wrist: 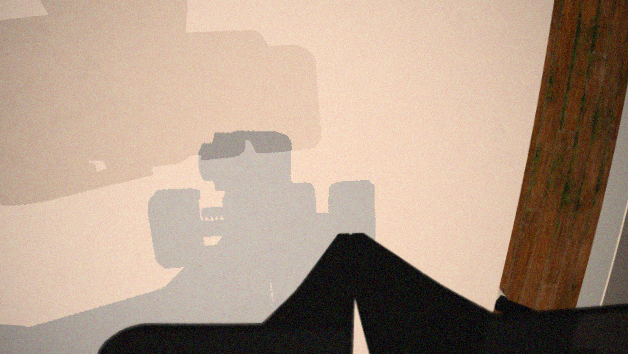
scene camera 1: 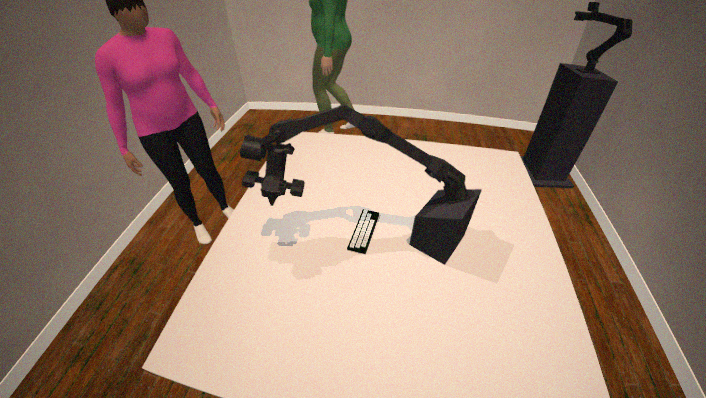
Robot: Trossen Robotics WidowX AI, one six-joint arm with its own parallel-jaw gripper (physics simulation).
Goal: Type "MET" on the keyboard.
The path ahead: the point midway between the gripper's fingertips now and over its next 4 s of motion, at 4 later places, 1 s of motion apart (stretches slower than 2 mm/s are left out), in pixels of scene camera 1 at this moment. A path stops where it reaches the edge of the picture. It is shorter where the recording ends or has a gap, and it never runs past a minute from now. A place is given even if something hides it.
My gripper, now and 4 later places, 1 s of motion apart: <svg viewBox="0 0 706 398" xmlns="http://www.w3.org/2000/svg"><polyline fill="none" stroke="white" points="271,205 300,208 339,199 361,223 364,206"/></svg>
